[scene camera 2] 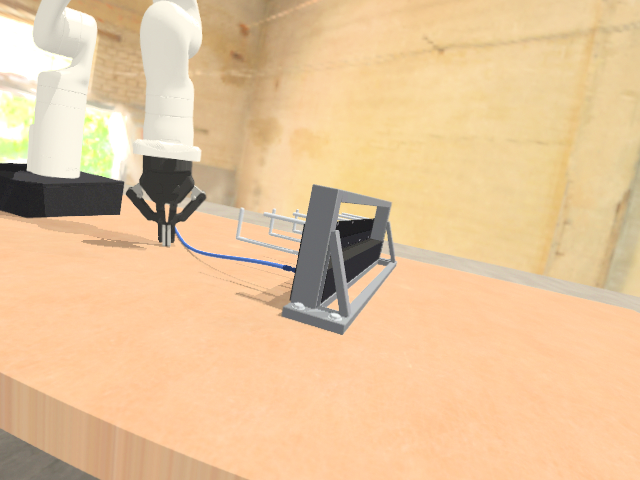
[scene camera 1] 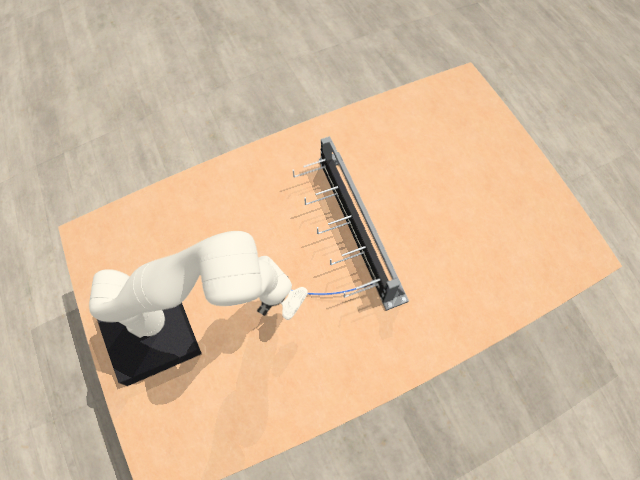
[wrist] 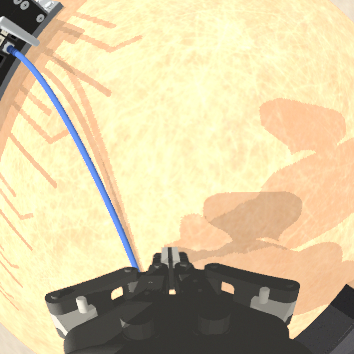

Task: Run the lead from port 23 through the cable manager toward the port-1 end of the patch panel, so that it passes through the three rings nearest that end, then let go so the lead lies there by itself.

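The blue lead (scene camera 1: 330,293) (scene camera 2: 222,255) (wrist: 82,152) is plugged in near the lower end of the patch panel (scene camera 1: 361,235) (wrist: 32,20). It runs out below the end ring (scene camera 2: 238,224), outside it, toward the robot. The cable manager's other rings stand in a row toward the panel's far, upper end in scene view 1, with no lead through them. My gripper (scene camera 2: 166,235) (wrist: 169,256) is shut, fingertips together and empty, low over the table. The lead passes beside the fingers, on their left in the wrist view; its free end is hidden behind the gripper.
The grey panel frame (scene camera 2: 312,248) stands on a foot with screws on the table (scene camera 1: 491,180) (scene camera 2: 413,403). The rings project from it toward the robot. The black robot base (scene camera 1: 160,351) (scene camera 2: 77,196) is at the table's left side in scene view 1.
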